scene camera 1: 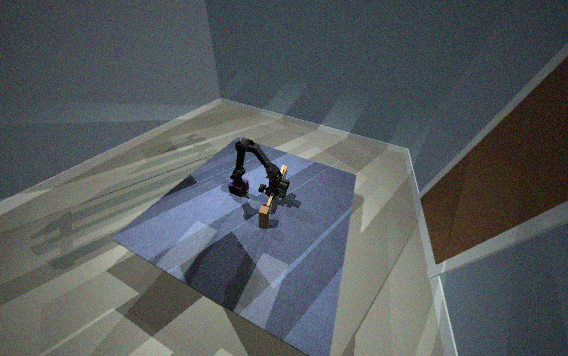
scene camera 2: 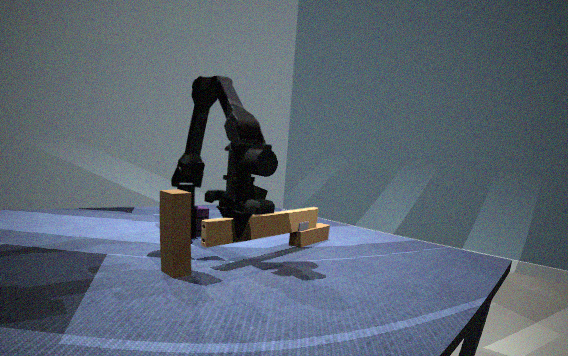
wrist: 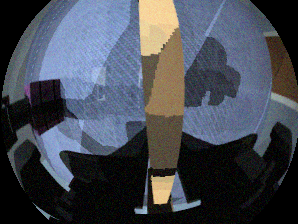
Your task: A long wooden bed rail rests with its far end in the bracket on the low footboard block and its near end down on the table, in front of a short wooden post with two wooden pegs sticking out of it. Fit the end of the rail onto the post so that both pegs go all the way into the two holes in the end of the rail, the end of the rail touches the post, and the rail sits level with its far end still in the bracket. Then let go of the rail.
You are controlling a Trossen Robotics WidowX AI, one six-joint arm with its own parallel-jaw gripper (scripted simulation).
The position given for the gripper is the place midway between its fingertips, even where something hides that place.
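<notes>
The gripper [scene camera 2: 235,236] is visible, and it also appears in the wrist view [wrist: 157,129]. With it in the scene are a wooden rail [scene camera 2: 215,232] and a wooden post [scene camera 2: 175,205].
</notes>
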